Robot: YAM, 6 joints.
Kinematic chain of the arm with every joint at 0, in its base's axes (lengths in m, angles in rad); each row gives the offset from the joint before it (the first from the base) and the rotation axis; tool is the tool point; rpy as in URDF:
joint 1: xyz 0 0 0.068 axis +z
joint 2: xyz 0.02 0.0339 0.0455 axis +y
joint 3: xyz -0.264 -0.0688 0 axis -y
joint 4: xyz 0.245 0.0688 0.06 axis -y
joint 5: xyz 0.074 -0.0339 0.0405 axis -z
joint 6: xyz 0.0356 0 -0.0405 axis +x
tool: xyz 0 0 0 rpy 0 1.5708 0
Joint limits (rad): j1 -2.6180..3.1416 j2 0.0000..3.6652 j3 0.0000..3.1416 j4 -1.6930..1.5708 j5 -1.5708..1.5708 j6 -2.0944..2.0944
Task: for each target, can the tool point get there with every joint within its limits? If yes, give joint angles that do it. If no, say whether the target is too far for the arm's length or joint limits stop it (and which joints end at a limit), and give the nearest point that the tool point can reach.
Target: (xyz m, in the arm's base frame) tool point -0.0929 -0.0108 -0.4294
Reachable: no: joint limits stop it (at a limit: joint 1, joint 2) | nearest point -0.1205 -0.0034 -0.3567 | short by 0.078 m
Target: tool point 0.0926 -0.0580 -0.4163
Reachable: no: joint limits stop it (at a limit: joint 2) | nearest point 0.1093 -0.0685 -0.3600 | short by 0.060 m
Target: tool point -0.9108 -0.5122 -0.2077
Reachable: no: too far | nearest point -0.5349 -0.3078 -0.0737 | short by 0.448 m
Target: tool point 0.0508 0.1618 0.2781
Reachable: yes | joints 1.3347 0.6985 0.3027 0.7167 0.3318 -0.3145
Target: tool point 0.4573 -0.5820 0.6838
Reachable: no: too far | nearest point 0.3155 -0.4015 0.5020 | short by 0.293 m
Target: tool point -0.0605 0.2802 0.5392
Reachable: yes | joints 1.8520 1.3853 1.6197 0.2797 0.5840 0.4056
